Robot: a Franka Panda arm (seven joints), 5 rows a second.
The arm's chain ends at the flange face. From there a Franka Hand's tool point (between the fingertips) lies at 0.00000 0.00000 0.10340 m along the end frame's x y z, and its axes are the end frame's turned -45 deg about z.
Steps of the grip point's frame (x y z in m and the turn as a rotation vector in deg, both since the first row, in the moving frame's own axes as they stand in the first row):
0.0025 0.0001 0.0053 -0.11 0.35 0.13
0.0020 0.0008 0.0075 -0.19 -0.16 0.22
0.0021 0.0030 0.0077 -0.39 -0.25 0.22
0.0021 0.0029 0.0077 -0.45 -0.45 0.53
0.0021 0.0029 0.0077 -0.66 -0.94 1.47
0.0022 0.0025 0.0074 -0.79 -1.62 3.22
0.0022 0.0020 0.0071 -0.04 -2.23 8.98
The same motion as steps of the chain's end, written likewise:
0.0013 -0.0014 0.0053 0.17 0.33 0.13
0.0019 -0.0013 0.0075 -0.25 0.02 0.22
0.0034 -0.0002 0.0077 -0.45 0.10 0.22
0.0035 -0.0006 0.0077 -0.64 0.00 0.53
0.0039 -0.0015 0.0077 -1.13 -0.20 1.47
0.0045 -0.0028 0.0075 -1.70 -0.59 3.22
0.0060 -0.0028 0.0072 -1.61 -1.55 8.98

